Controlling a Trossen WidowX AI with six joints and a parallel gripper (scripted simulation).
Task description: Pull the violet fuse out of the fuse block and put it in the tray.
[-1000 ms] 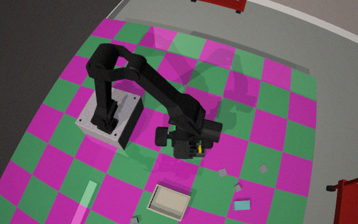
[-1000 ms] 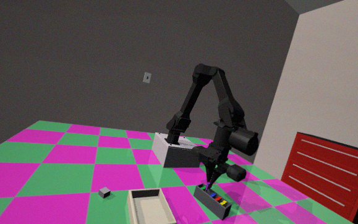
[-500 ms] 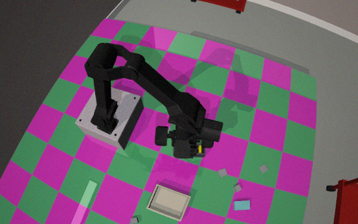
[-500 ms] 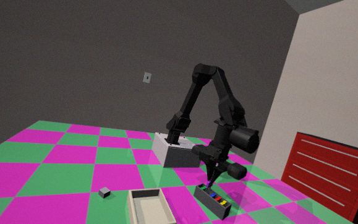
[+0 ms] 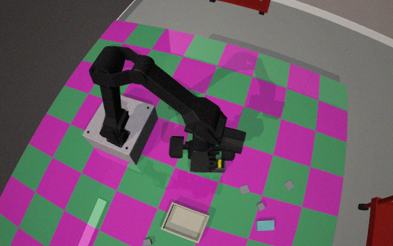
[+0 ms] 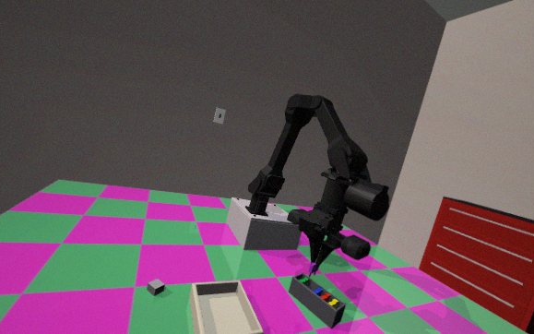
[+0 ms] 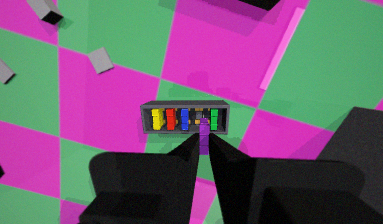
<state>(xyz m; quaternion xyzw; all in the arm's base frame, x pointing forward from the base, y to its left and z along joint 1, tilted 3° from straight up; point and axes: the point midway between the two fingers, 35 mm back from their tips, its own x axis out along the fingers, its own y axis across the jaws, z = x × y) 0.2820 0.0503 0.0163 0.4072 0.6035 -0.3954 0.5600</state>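
My gripper tip is now 40 mm short of the beige tray, 210 mm to the left of it and 90 mm above it. From my gripper tip the other things lie so: violet fuse 10 mm below; then green fuse 20 mm behind, 10 mm to the right, 60 mm below; then blue fuse 20 mm ahead, 10 mm to the left, 60 mm below.
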